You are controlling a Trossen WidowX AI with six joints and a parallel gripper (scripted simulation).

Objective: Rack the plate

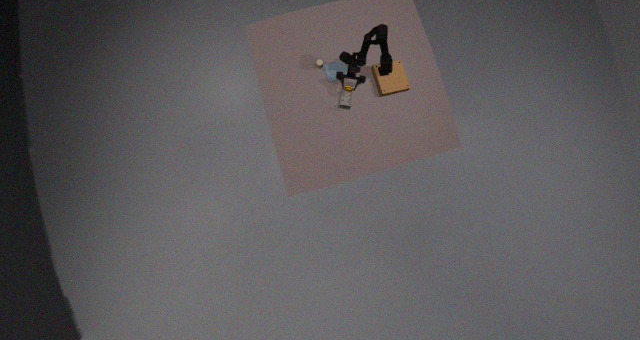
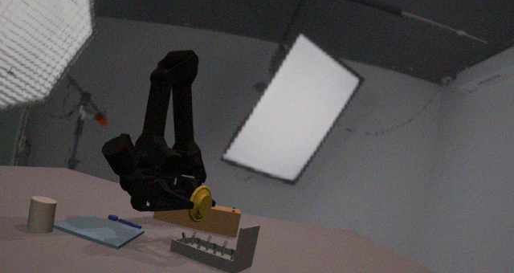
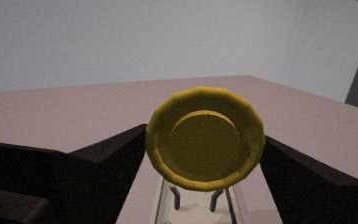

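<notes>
Right now my gripper tip is 10 mm short of the grey dish rack, 30 mm to the right of it and 70 mm above it. Round my gripper tip: plate (10 mm to the right); beige cylinder (130 mm ahead, 250 mm to the right, 70 mm below); blue utensil (80 mm behind, 190 mm to the right, 90 mm below).
</notes>
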